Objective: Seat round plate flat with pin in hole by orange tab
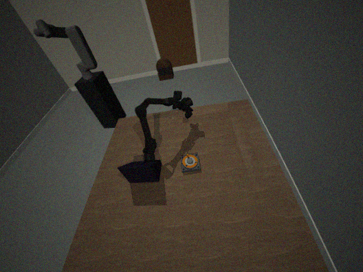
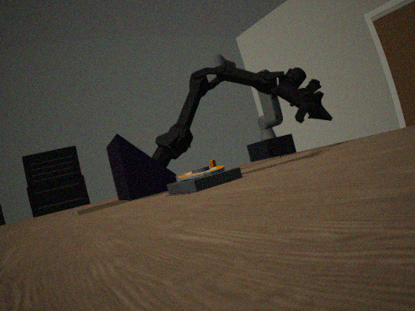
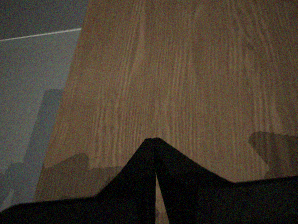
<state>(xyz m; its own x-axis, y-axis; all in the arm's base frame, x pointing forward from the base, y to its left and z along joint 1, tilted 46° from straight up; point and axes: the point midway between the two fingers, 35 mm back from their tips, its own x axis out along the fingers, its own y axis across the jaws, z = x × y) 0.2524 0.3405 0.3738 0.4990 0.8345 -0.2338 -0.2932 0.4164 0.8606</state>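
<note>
Right now the base is 49 cm to the right of my gripper tip and 6 cm below it.
</note>
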